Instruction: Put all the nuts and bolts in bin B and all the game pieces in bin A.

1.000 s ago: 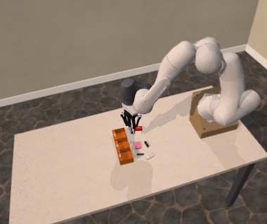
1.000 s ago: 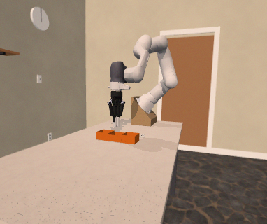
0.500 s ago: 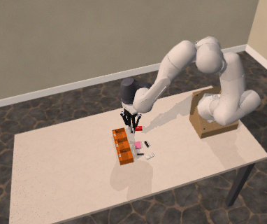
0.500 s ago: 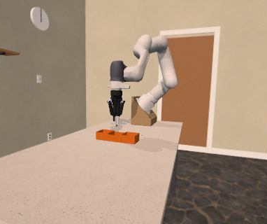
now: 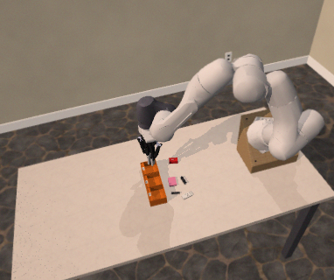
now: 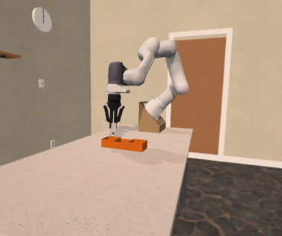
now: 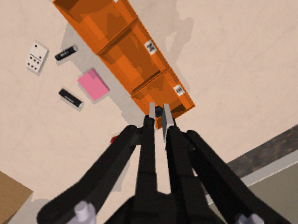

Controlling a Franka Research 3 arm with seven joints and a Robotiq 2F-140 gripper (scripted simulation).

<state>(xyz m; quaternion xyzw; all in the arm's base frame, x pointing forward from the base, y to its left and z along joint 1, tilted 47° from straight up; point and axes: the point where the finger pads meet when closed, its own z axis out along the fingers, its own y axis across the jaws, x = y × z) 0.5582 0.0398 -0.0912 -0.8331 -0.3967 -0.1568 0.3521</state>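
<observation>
My hand is 10 mm short of the orange bin, 80 mm to the right of it and 80 mm above it. The rest, counted from my hand: pink square (80 mm behind, 90 mm to the left, 100 mm below); black nut (30 mm below); red piece (130 mm behind, 40 mm to the right, 90 mm below).
</observation>
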